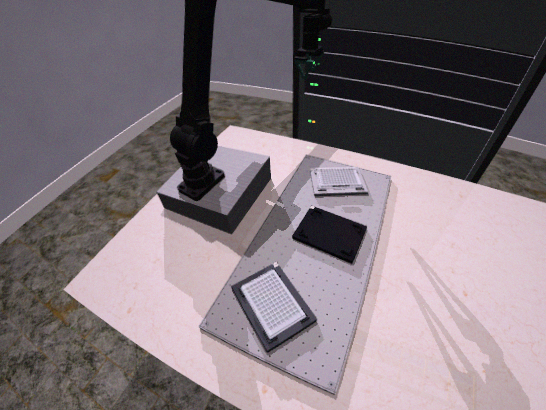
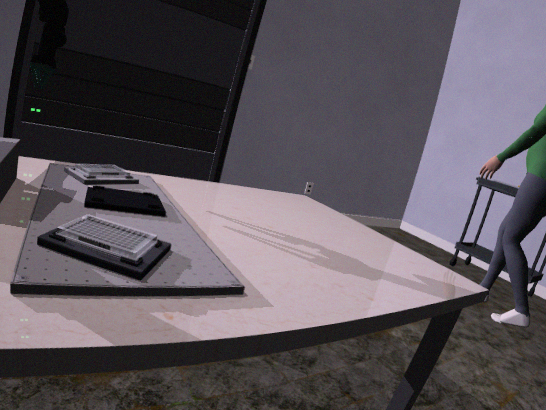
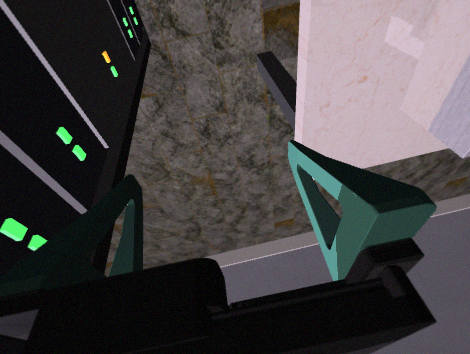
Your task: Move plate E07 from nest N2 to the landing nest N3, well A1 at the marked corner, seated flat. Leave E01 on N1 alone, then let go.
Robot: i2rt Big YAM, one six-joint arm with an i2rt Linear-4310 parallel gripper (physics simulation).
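Note:
One white well plate (image 1: 273,303) (image 2: 107,236) sits on a dark grey nest (image 1: 269,345) (image 2: 55,247) at the near end of the perforated board. Another white plate (image 1: 338,179) (image 2: 100,170) sits on a lighter grey nest (image 1: 345,192) (image 2: 131,181) at the far end. The black nest (image 1: 330,233) (image 2: 125,201) between them bears no plate. No labels are readable, so I cannot tell which plate is E07 or E01. My gripper (image 1: 304,69) (image 2: 41,75) (image 3: 212,164) is open and empty, high beyond the board's far end, in front of the dark rack. Its green fingers stand wide apart.
The perforated board (image 1: 320,360) (image 2: 200,272) lies on the pale table (image 1: 440,220) (image 2: 300,240). The arm stands on a grey block (image 1: 250,195) left of the board. A dark server rack (image 1: 390,132) (image 2: 115,142) (image 3: 55,90) rises behind. A person (image 2: 520,215) stands beside a cart (image 2: 470,210) at the right.

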